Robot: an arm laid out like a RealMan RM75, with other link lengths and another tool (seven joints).
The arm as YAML. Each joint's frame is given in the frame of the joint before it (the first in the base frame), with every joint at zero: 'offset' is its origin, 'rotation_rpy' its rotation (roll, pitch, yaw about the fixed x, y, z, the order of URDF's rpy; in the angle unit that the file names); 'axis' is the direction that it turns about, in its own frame. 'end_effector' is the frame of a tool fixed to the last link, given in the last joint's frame.
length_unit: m
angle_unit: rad
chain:
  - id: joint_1
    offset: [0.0, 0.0, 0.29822]
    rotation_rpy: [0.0, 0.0, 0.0]
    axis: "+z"
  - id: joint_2
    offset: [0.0, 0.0, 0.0]
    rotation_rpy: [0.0, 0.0, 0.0]
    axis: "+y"
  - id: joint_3
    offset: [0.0, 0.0, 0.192]
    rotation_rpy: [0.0, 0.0, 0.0]
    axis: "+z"
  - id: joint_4
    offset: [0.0, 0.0, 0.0]
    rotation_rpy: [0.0, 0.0, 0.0]
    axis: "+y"
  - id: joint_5
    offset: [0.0, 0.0, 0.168]
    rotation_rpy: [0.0, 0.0, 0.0]
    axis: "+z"
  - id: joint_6
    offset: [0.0, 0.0, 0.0]
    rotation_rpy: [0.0, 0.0, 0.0]
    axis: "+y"
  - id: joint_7
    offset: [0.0, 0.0, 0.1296]
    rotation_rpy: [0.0, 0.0, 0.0]
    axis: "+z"
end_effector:
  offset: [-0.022, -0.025, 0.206]
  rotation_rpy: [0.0, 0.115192, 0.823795]
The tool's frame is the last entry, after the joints.
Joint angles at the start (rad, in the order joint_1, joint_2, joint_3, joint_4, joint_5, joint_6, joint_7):
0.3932 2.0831 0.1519 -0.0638 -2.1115 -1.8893 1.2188
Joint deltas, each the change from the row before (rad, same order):
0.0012 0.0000 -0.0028 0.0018 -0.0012 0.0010 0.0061
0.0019 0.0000 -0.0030 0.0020 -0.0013 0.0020 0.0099
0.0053 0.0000 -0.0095 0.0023 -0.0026 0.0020 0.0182
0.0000 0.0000 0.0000 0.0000 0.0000 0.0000 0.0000
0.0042 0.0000 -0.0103 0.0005 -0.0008 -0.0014 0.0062
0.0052 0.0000 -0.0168 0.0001 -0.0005 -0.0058 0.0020
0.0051 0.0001 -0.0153 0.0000 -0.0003 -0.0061 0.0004
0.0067 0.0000 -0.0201 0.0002 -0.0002 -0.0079 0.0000
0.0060 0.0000 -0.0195 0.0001 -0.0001 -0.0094 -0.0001
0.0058 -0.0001 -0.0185 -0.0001 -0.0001 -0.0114 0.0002
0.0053 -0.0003 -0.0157 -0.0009 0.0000 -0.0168 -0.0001
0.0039 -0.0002 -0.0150 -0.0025 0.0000 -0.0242 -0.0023
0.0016 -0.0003 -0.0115 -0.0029 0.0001 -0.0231 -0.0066
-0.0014 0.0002 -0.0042 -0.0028 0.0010 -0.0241 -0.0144
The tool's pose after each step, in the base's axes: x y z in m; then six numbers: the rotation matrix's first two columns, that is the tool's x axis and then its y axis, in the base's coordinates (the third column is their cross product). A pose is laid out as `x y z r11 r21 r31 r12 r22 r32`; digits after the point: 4 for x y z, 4 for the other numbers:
0.0641 0.3620 0.0813 -0.4064 -0.7831 -0.4707 -0.4601 -0.2696 0.8459
0.0632 0.3618 0.0794 -0.4087 -0.7889 -0.4590 -0.4550 -0.2598 0.8517
0.0605 0.3608 0.0753 -0.4077 -0.8023 -0.4360 -0.4461 -0.2416 0.8617
0.0605 0.3608 0.0753 -0.4077 -0.8023 -0.4360 -0.4461 -0.2416 0.8617
0.0576 0.3591 0.0723 -0.4006 -0.8119 -0.4246 -0.4427 -0.2342 0.8655
0.0528 0.3557 0.0687 -0.3853 -0.8249 -0.4136 -0.4399 -0.2298 0.8682
0.0482 0.3523 0.0656 -0.3700 -0.8363 -0.4046 -0.4374 -0.2274 0.8700
0.0423 0.3478 0.0617 -0.3496 -0.8505 -0.3930 -0.4344 -0.2245 0.8723
0.0366 0.3429 0.0583 -0.3292 -0.8637 -0.3815 -0.4306 -0.2223 0.8748
0.0308 0.3377 0.0556 -0.3085 -0.8763 -0.3702 -0.4253 -0.2210 0.8776
0.0247 0.3319 0.0548 -0.2867 -0.8875 -0.3607 -0.4166 -0.2236 0.8812
0.0180 0.3247 0.0557 -0.2615 -0.8980 -0.3540 -0.4044 -0.2310 0.8849
0.0127 0.3182 0.0575 -0.2390 -0.9044 -0.3534 -0.3943 -0.2422 0.8865
0.0087 0.3127 0.0618 -0.2207 -0.9047 -0.3644 -0.3839 -0.2629 0.8852

